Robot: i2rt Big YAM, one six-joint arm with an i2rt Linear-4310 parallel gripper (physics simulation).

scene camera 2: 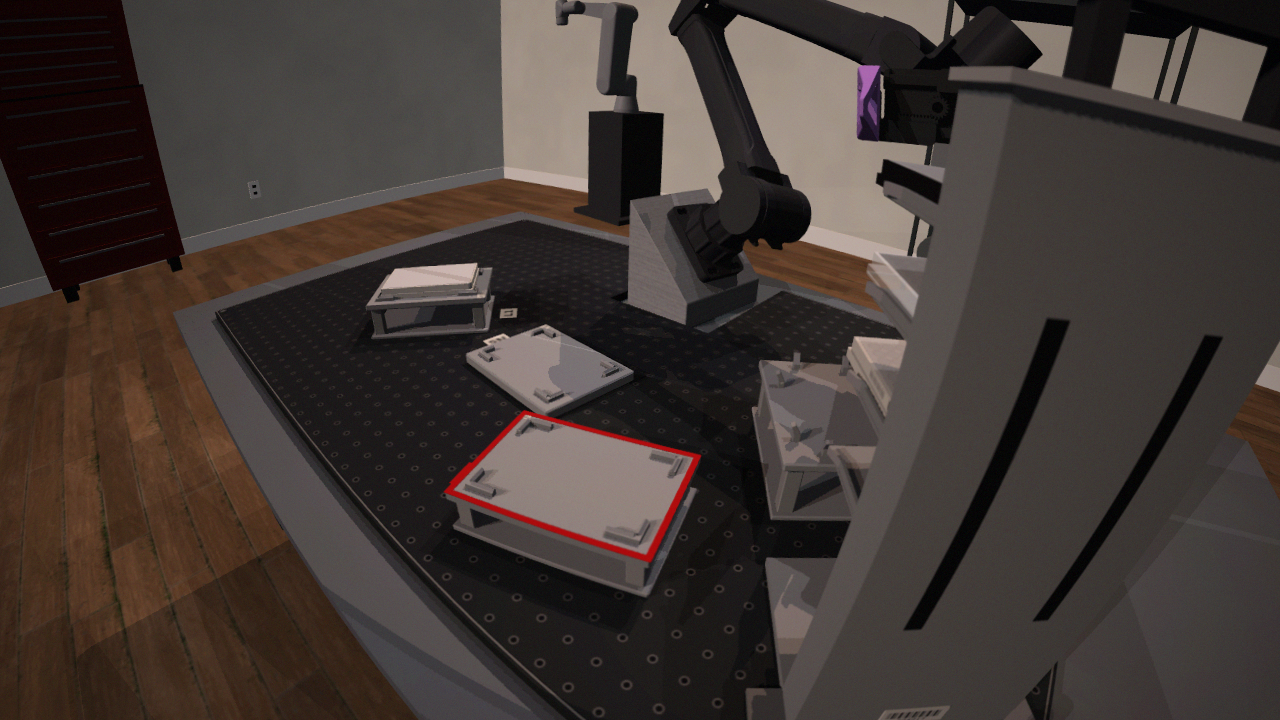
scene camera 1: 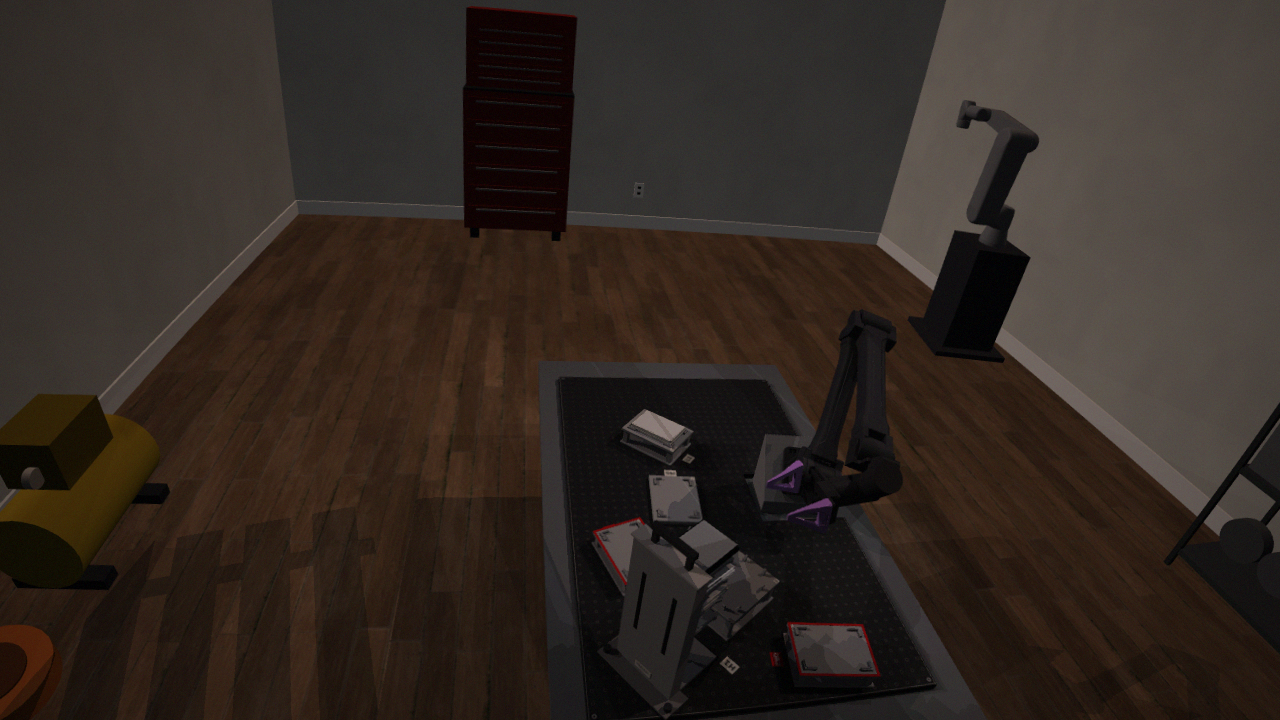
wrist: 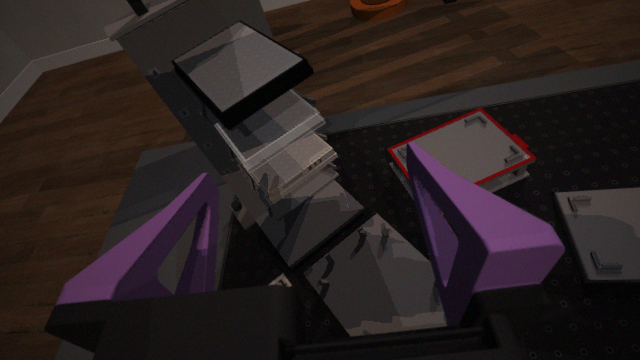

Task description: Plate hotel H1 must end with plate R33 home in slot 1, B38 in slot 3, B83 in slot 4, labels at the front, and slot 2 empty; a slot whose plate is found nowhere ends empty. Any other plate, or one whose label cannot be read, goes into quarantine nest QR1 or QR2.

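Frame: origin at the arm's base, x ahead, y left, z up, level; centimetres.
Seen in the pictures: gripper, between the fingertips: (scene camera 2: 923,112) (scene camera 1: 776,500) (wrist: 307,167); arm's base, origin of its link: (scene camera 2: 702,243).
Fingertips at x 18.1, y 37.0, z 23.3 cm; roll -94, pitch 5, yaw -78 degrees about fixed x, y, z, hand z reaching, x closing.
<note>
Offsets run from my fingertips to a thing's top centre. "*": to the spot under its first point.
Plate hotel H1 (scene camera 1: 666,600) (scene camera 2: 1029,358) (wrist: 200,40) stands at the near end of the board. In the wrist view a black-edged plate @[dz -2.8, dx +14.9, dy +10.5 cm] (wrist: 242,70) is uppermost in it, with a clear-edged plate @[dz -8.1, dx +14.7, dy +10.6 cm] (wrist: 280,125) and a pale plate @[dz -13.4, dx +14.8, dy +10.6 cm] (wrist: 300,152) below. A dark, black-edged piece @[* dz -30.7, dx +14.0, dy +9.0 cm] (wrist: 320,222) is lowest; I cannot tell whether it is a plate. No plate label is readable. One red-rimmed nest @[dz -26.9, dx +23.8, dy -10.8 cm] (scene camera 1: 617,546) (scene camera 2: 572,488) (wrist: 460,145) is beside the hotel, the other @[dz -26.9, dx -16.1, dy +11.9 cm] (scene camera 1: 830,649) at the near right; both are bare. My gripper (scene camera 1: 780,499) (wrist: 307,167) is open and empty, apart from the hotel.
A raised grey nest with posts @[dz -23.9, dx +2.7, dy -1.5 cm] (scene camera 1: 750,595) (scene camera 2: 805,402) (wrist: 380,280) stands close to the hotel. A low grey nest @[dz -29.7, dx +13.2, dy -31.4 cm] (scene camera 1: 673,498) (scene camera 2: 550,367) (wrist: 600,225) lies mid-board. A stand at the far end bears a pale lidded piece @[dz -25.1, dx +17.6, dy -54.2 cm] (scene camera 1: 660,428) (scene camera 2: 431,279). The arm's base block (scene camera 1: 771,474) (scene camera 2: 666,259) is at the right.
</note>
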